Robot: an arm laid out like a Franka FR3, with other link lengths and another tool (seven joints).
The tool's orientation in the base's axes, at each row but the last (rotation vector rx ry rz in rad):
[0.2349, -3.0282, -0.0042]
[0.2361, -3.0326, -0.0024]
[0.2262, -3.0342, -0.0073]
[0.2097, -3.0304, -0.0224]
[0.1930, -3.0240, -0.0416]
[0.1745, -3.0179, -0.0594]
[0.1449, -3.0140, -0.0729]
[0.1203, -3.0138, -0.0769]
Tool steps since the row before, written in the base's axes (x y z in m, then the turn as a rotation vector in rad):
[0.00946, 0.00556, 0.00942, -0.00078, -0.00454, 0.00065]
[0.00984, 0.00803, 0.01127, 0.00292, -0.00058, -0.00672]
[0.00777, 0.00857, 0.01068, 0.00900, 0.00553, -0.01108]
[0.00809, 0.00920, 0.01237, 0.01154, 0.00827, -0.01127]
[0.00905, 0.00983, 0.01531, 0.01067, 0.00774, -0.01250]
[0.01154, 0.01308, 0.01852, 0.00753, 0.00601, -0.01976]
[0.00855, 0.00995, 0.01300, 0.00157, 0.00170, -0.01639]
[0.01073, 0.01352, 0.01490, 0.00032, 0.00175, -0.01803]
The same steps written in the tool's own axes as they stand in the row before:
[-0.00918, 0.00414, -0.01038, 0.00153, -0.00436, -0.00054]
[-0.00979, 0.00652, -0.01224, -0.00345, -0.00109, 0.00640]
[-0.00787, 0.00746, -0.01142, -0.01076, 0.00401, 0.01012]
[-0.00797, 0.00828, -0.01308, -0.01366, 0.00637, 0.01006]
[-0.00851, 0.00914, -0.01603, -0.01287, 0.00591, 0.01138]
[-0.01078, 0.01253, -0.01934, -0.01041, 0.00421, 0.01890]
[-0.00786, 0.00980, -0.01354, -0.00369, 0.00066, 0.01612]
[-0.00991, 0.01347, -0.01550, -0.00266, 0.00071, 0.01791]

